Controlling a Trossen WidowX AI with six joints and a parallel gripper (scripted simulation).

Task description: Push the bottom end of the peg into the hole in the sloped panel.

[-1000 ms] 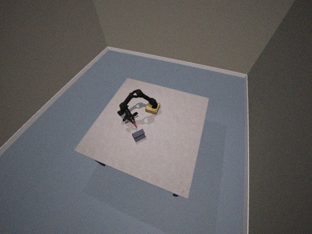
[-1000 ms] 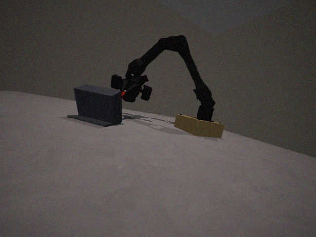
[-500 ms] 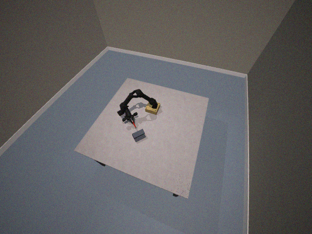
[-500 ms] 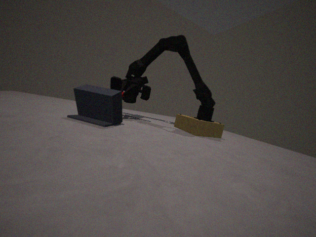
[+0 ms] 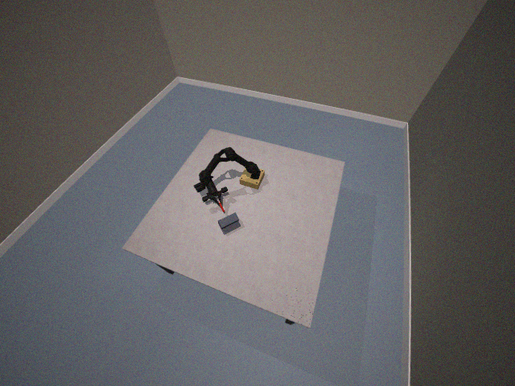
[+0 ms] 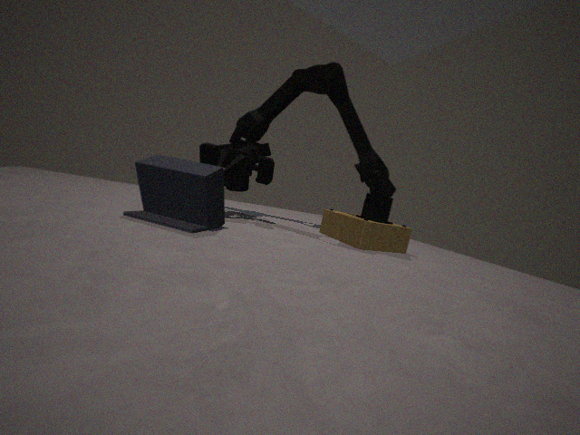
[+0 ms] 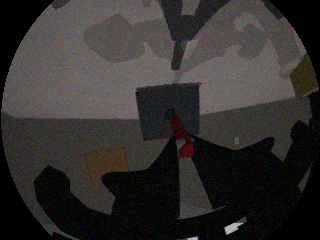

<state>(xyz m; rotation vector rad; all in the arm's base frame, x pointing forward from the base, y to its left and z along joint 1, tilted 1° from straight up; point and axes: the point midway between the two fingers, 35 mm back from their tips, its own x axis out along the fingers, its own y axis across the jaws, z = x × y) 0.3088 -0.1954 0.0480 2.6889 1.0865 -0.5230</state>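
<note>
Now: the grey-blue sloped panel 80 mm to the left of my gripper tip, 80 mm ahead of it and 50 mm below it. From my gripper tip the other things lie so: red peg: right at my gripper tip.
</note>
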